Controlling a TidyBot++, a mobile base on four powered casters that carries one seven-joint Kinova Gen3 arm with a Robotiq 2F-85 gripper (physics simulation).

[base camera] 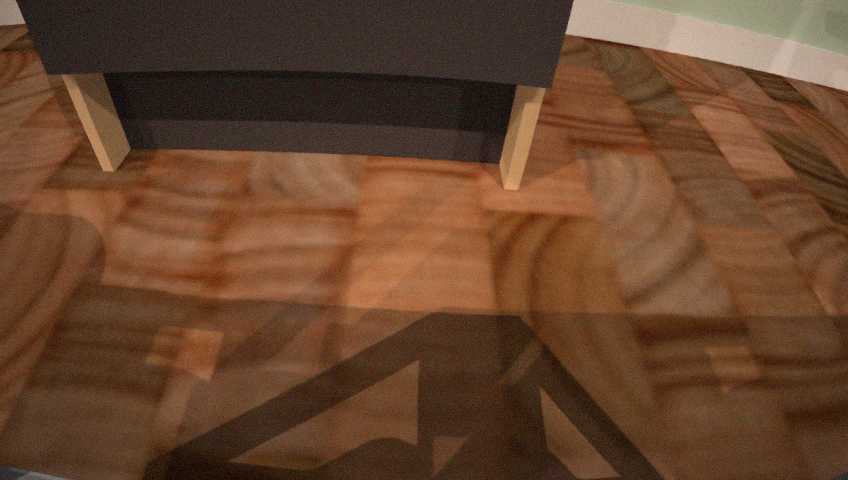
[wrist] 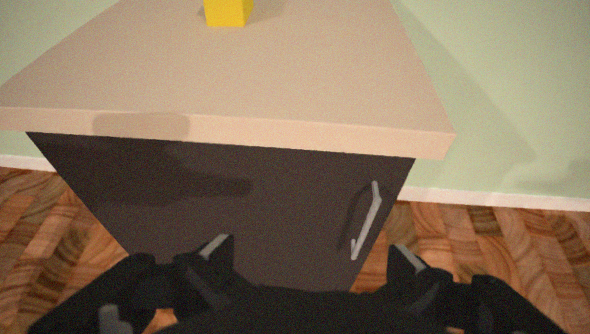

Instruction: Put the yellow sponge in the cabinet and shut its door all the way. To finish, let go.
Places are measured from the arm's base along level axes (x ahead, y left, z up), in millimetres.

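Pixels of known places: gripper, between the fingertips: (wrist: 310,257).
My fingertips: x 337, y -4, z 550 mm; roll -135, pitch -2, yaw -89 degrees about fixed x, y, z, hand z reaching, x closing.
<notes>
Behind a point stands the place of what it marks.
The yellow sponge (wrist: 226,13) @(y 149, x 735, z 534 mm) lies on the cabinet's light top, at the upper edge of the wrist view, partly cut off. The cabinet (base camera: 297,38) @(y 114, x 517, z -211 mm) (wrist: 280,80) @(y 42, x 575, z 513 mm) has a dark front door (wrist: 210,210) @(y 153, x 517, z 302 mm), which looks shut. A grey bar handle (wrist: 367,222) @(y -88, x 485, z 359 mm) is on the door's right side. My gripper (wrist: 310,257) @(y -4, x 337, z 550 mm) is open and empty, in front of the door, with the handle showing between its fingertips in the wrist view. Whether the fingers touch anything cannot be seen. The cabinet's inside is hidden.
The cabinet stands on two light wooden front legs (base camera: 98,121) @(y 385, x 544, z -325 mm) (base camera: 523,136) @(y -121, x 540, z -318 mm). A green wall (wrist: 525,90) @(y -716, x 1121, z 238 mm) with a white baseboard (wrist: 500,196) @(y -931, x 1110, z -317 mm) (base camera: 684,38) @(y -611, x 1106, z -357 mm) runs behind and to the right. The robot's shadow falls on the wood floor (base camera: 416,249) @(y -11, x 435, z -397 mm) in front of the cabinet.
</notes>
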